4 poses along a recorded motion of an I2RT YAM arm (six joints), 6.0 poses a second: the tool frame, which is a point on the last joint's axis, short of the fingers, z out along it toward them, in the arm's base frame.
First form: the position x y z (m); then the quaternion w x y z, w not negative.
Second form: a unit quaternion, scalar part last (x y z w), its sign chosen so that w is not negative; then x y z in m. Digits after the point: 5 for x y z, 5 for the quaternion.
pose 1, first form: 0.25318 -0.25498 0.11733 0.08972 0.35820 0.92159 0.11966
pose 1, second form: 0.35820 0.92159 0.11966 0.08972 0.25318 -0.25498 0.11733
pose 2, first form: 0.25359 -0.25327 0.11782 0.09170 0.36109 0.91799 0.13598
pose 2, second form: 0.36109 0.91799 0.13598 0.09170 0.25359 -0.25327 0.11782
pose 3, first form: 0.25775 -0.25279 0.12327 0.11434 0.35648 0.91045 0.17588
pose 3, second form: 0.35648 0.91045 0.17588 0.11434 0.25775 -0.25279 0.12327
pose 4, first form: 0.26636 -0.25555 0.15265 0.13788 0.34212 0.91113 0.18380
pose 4, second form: 0.34212 0.91113 0.18380 0.13788 0.26636 -0.25555 0.15265
